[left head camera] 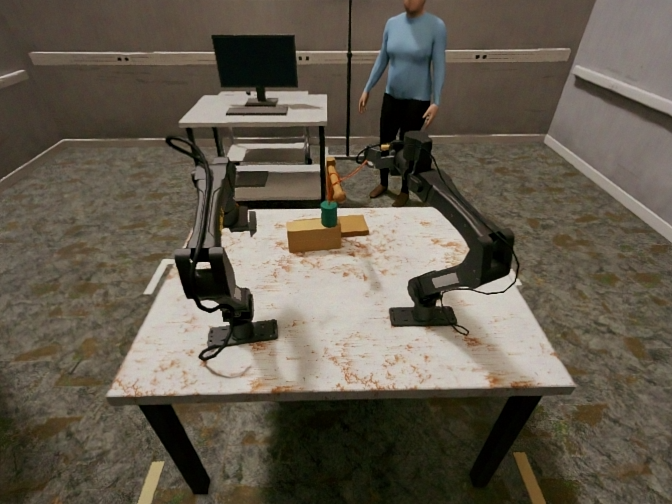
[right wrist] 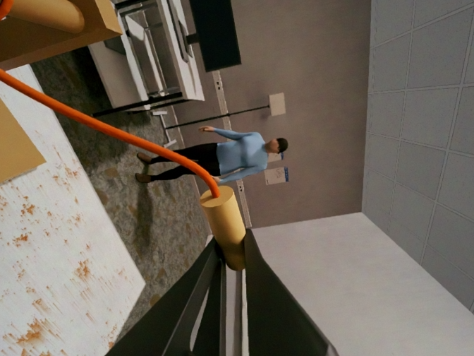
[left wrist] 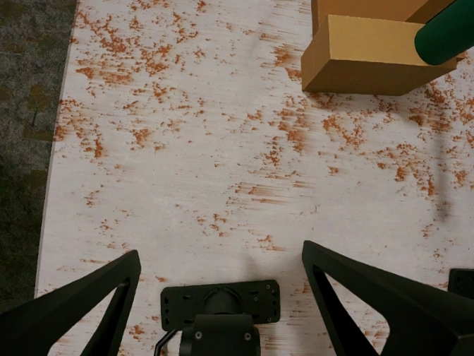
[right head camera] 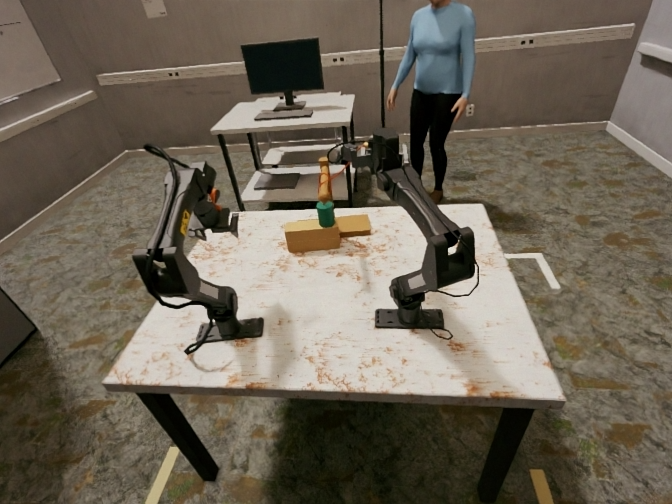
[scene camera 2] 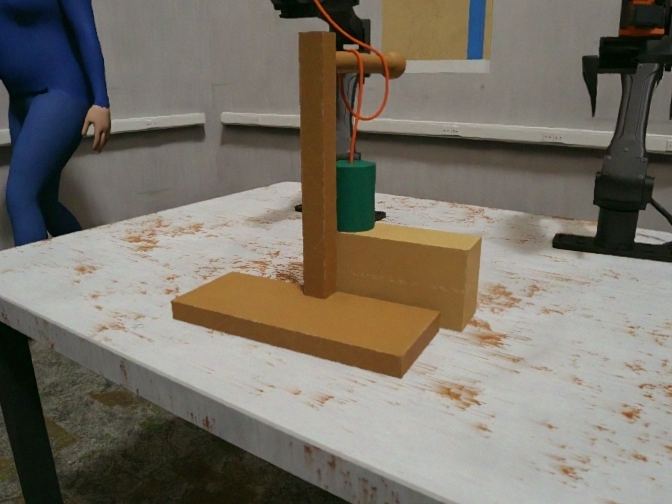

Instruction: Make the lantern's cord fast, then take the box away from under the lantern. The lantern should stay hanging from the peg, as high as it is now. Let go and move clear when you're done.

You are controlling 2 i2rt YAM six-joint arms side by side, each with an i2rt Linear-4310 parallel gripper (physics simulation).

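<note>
The green lantern (left head camera: 328, 215) (right head camera: 325, 215) (scene camera 2: 355, 196) (left wrist: 442, 39) stands on the tan box (left head camera: 313, 238) (right head camera: 312, 239) (scene camera 2: 407, 271) (left wrist: 370, 41). Its orange cord (scene camera 2: 387, 89) (right wrist: 125, 136) passes over the wooden peg (left head camera: 336, 188) (right head camera: 325, 188) (scene camera 2: 368, 62); a slack loop hangs below the peg beside the strands to the lantern. Whether it is knotted cannot be told. My right gripper (right wrist: 234, 237) is shut on the cord's wooden end piece (left head camera: 385, 147) (right head camera: 365, 145) (right wrist: 221, 210), higher than the peg and to its right in the head views. My left gripper (left wrist: 223, 254) (scene camera 2: 632, 115) is open and empty, left of the box in the head views.
The peg sticks out from an upright post (scene camera 2: 317, 162) on a flat wooden base (left head camera: 355, 225) (right head camera: 355, 224) (scene camera 2: 298, 320), which lies beside the box. A person (left head camera: 415, 56) (right head camera: 440, 54) and a cart with a monitor (left head camera: 256, 60) (right head camera: 282, 65) stand beyond the table.
</note>
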